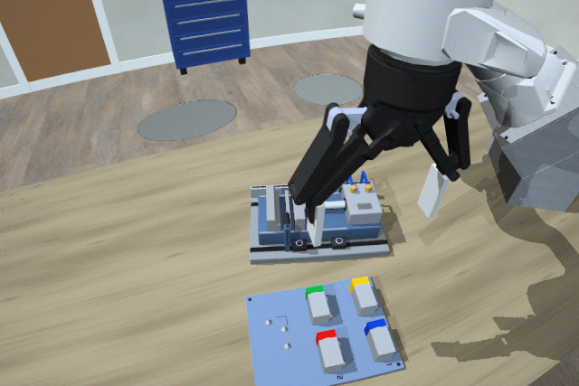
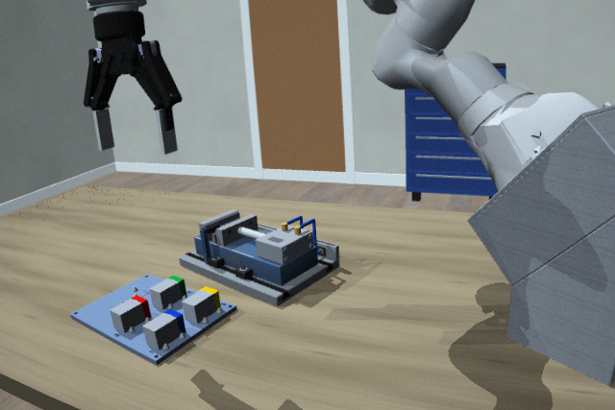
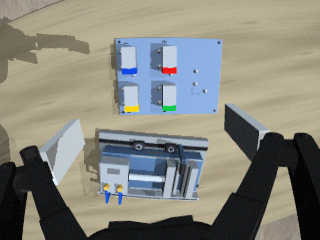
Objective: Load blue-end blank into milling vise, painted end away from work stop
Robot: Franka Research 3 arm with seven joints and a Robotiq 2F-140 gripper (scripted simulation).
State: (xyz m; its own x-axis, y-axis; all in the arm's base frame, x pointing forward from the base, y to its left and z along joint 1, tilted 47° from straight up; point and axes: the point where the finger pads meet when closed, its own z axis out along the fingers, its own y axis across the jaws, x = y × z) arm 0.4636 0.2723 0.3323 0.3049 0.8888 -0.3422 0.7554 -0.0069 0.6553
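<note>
Now: the blue-ended blank 29 cm below my hand, 6 cm to the left of it and 3 cm behind it. Round my hand: yellow-ended blank: 29 cm below, 6 cm behind, 2 cm to the right; red-ended blank: 29 cm below, 6 cm ahead, 2 cm to the left; green-ended blank: 29 cm below, 6 cm to the right, 2 cm ahead.
</note>
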